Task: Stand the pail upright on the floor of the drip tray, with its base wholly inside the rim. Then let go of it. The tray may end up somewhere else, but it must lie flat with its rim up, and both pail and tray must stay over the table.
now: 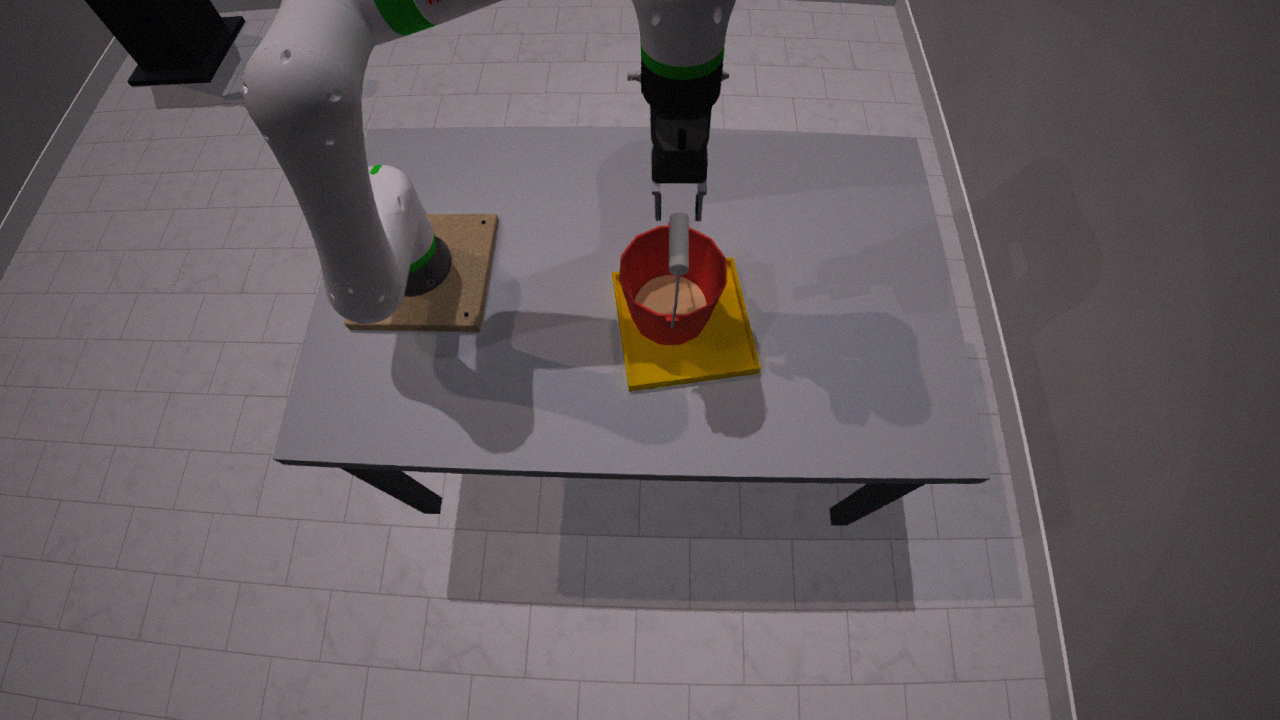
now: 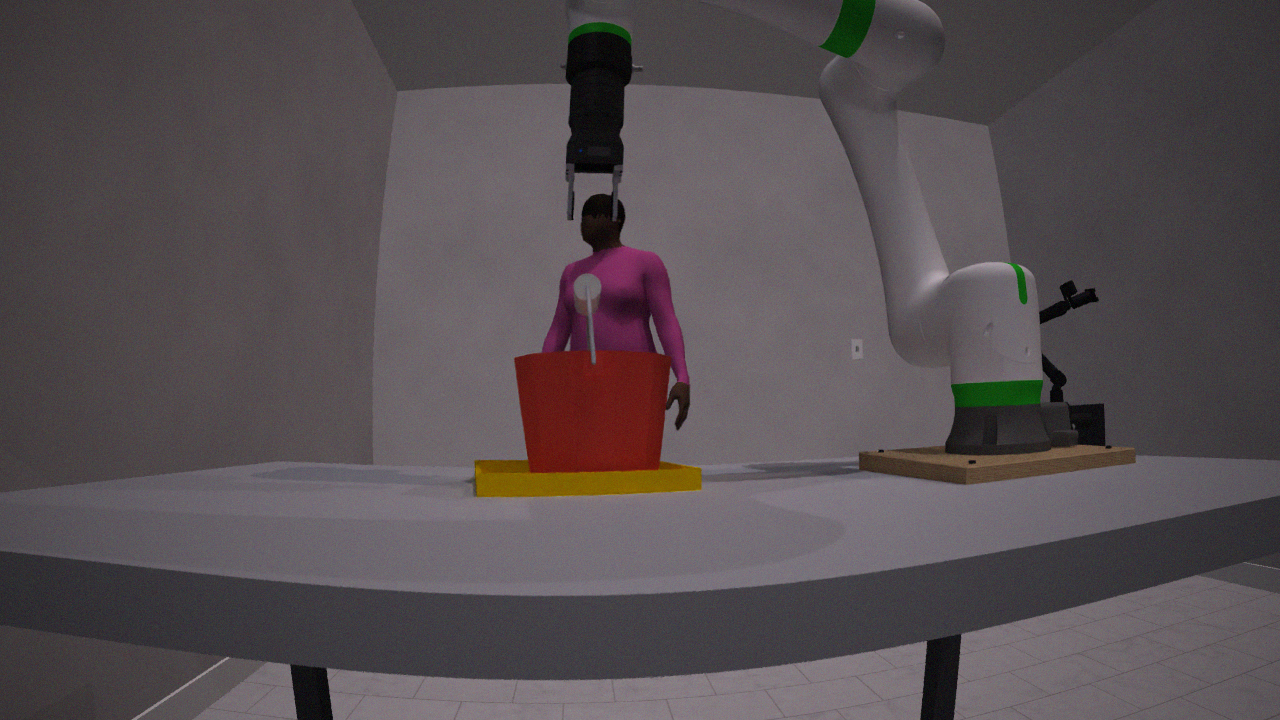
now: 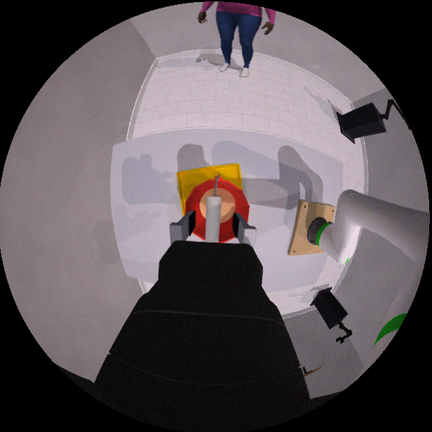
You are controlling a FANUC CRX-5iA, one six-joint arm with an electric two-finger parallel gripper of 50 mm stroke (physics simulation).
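Frame: origin at the arm's base, x ahead, y left, z up, level; centimetres.
Where they show: gripper, fingertip midpoint: (image 1: 678, 215) (image 2: 591, 218); arm's base at its link origin: (image 1: 416, 265) (image 2: 997, 450).
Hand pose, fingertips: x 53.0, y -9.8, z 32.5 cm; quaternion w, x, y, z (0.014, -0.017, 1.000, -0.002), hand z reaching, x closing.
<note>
Things, the pixels of their centre, and the offset from my fingertips. "pt": a spot on its surface instead. Level surfaces: height alone.
- red pail at a spot on its surface: (image 2: 592, 411) pt dx -0.1, dy +11.5, dz -25.6 cm
- yellow drip tray at the middle of its body: (image 2: 573, 474) (image 1: 683, 321) dx +2.6, dy +0.2, dz -33.4 cm
- pale grey grip at the middle of its body: (image 2: 587, 295) (image 1: 678, 243) dx +0.6, dy +2.9, dz -11.2 cm
- grey table at its surface level: dz -34.7 cm
The red pail (image 1: 644, 259) (image 2: 592, 411) (image 3: 242, 210) stands upright on the yellow drip tray (image 1: 689, 362) (image 2: 586, 484) (image 3: 192, 176). Its base looks to be inside the rim, though the rim's far side is hidden behind the pail. The pail's handle, with a pale grey grip (image 1: 678, 246) (image 2: 587, 293) (image 3: 213, 215), stands raised above its opening. The tray lies flat on the table with its rim up. My gripper (image 1: 679, 207) (image 2: 592, 207) (image 3: 213, 219) is open and empty, hanging clear above the handle grip.
The tray rests on the grey table (image 1: 805, 438) (image 2: 358, 546) (image 3: 150, 250). The arm's base stands on a wooden board (image 1: 465, 268) (image 2: 904, 468) (image 3: 298, 240) to one side. A person (image 2: 617, 295) (image 3: 240, 30) stands beyond the table.
</note>
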